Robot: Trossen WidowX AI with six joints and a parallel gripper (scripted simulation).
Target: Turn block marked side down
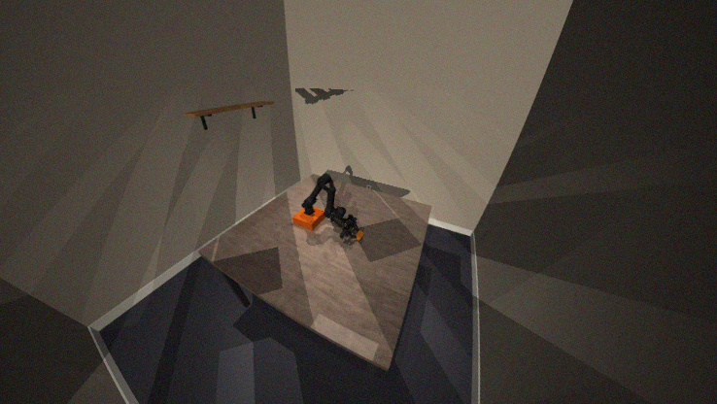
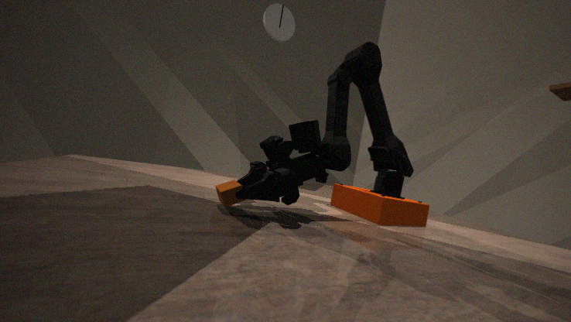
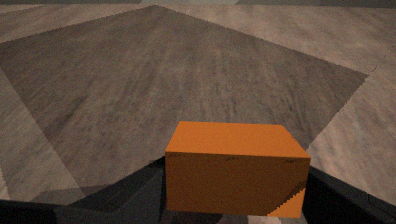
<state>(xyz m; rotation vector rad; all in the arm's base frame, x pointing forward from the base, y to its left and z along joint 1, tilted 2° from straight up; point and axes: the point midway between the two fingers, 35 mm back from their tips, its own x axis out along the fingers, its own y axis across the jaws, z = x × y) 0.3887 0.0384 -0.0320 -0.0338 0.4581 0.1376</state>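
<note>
My gripper tip is 10 mm above the orange block.
</note>
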